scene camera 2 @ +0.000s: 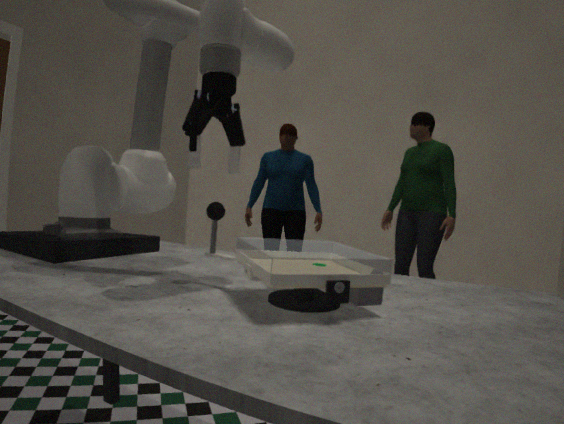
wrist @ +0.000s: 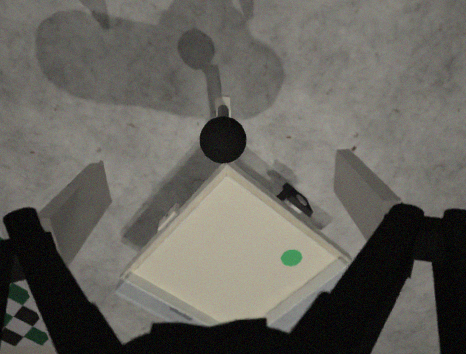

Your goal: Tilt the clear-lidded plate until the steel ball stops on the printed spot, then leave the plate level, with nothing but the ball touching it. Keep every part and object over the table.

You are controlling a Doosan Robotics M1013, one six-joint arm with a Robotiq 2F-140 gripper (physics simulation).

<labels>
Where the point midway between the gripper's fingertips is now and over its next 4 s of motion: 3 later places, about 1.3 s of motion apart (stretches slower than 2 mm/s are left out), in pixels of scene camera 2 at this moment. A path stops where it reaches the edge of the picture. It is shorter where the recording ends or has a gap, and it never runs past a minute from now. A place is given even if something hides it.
My gripper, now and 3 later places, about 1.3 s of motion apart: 215, 171; 272, 209; 312, 247; 312, 246
</labels>
